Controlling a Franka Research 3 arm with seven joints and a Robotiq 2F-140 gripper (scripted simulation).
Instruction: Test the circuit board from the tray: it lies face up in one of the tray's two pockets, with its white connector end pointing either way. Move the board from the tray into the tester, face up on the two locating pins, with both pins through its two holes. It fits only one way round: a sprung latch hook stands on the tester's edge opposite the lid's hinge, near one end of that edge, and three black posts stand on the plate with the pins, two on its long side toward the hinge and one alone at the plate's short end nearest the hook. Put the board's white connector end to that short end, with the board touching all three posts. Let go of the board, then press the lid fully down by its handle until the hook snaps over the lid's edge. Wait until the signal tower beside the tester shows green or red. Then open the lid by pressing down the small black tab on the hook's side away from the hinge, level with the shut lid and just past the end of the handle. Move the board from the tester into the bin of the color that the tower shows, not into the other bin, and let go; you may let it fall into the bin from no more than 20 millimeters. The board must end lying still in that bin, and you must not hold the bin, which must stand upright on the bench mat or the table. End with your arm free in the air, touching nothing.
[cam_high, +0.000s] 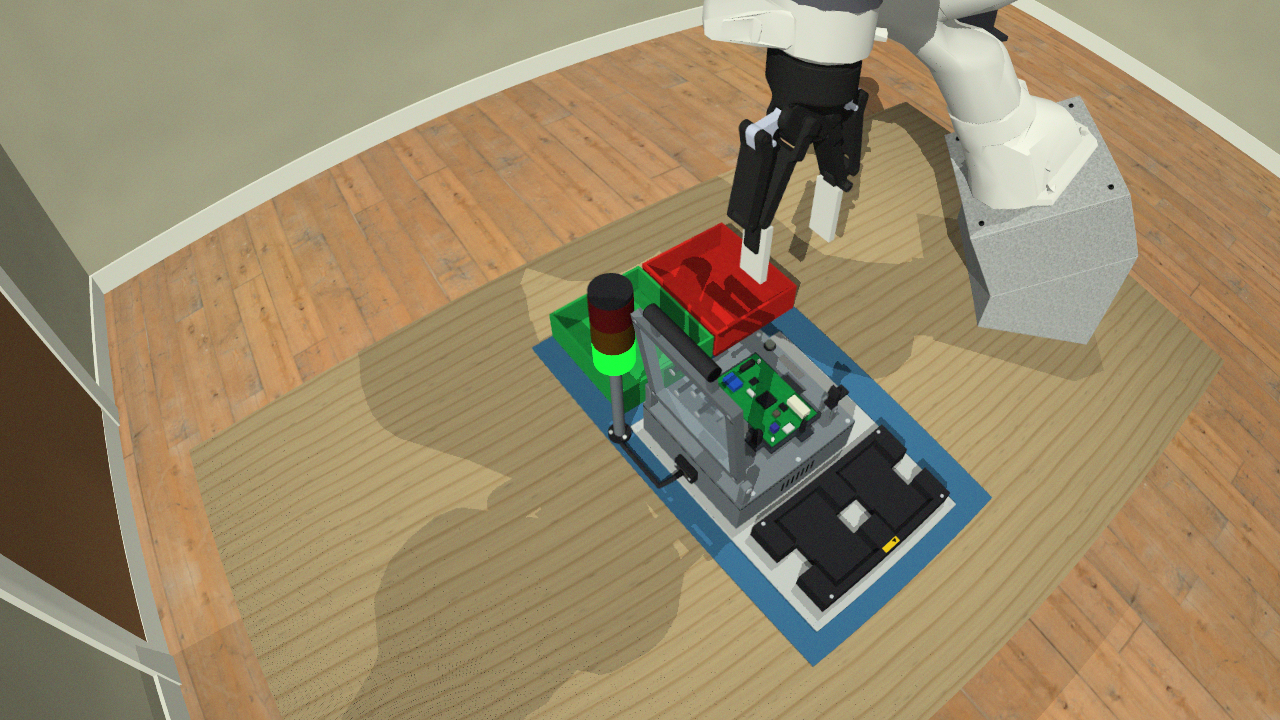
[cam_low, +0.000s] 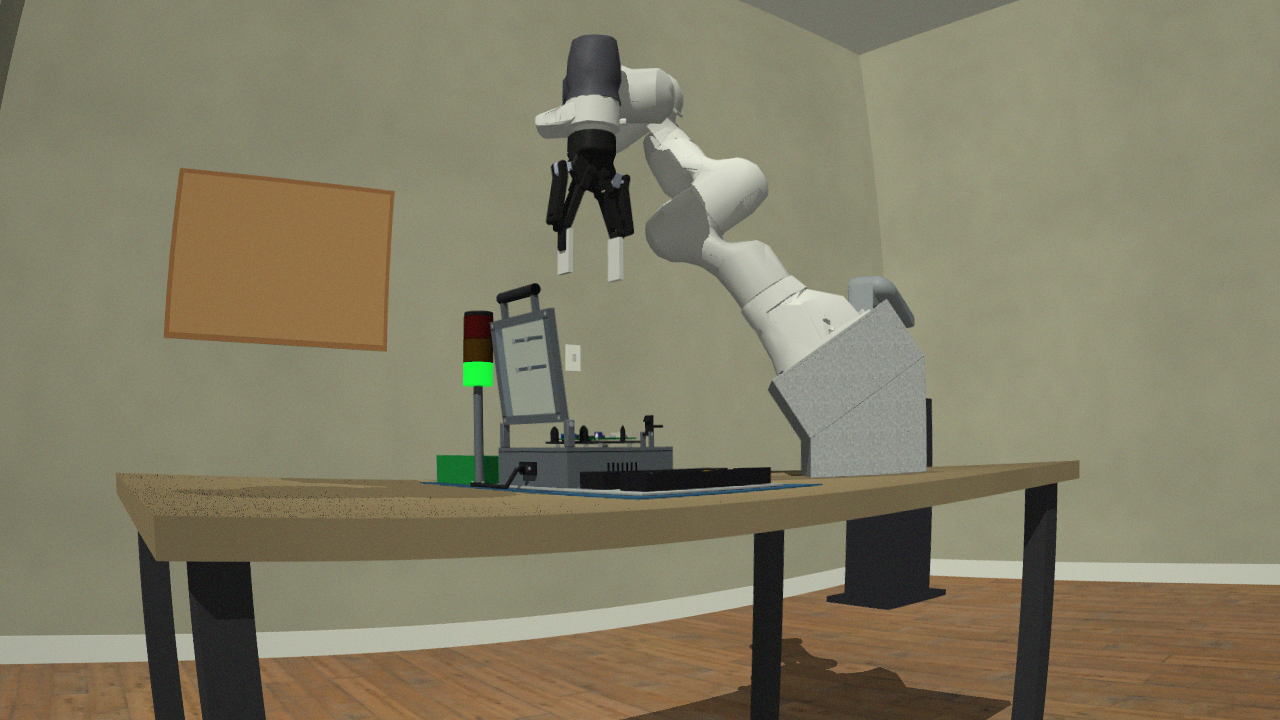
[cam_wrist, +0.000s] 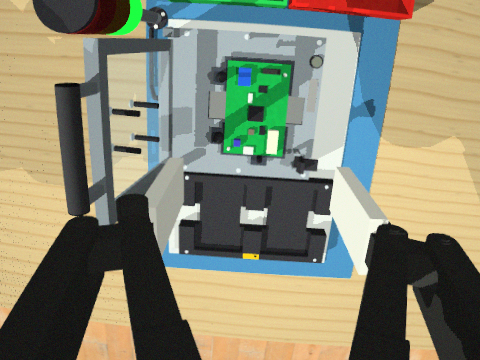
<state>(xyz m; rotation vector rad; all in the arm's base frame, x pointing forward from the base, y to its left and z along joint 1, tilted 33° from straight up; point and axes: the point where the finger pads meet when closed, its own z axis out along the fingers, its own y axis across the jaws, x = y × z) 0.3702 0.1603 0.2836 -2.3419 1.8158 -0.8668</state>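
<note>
Now: hand 26 cm above the green circuit board. Round my hand: clear lid (11 cm ahead, 2 cm to the left, 15 cm below); then latch hook (7 cm behind, 5 cm to the left, 25 cm below); then tester plate (1 cm to the left, 26 cm below).
</note>
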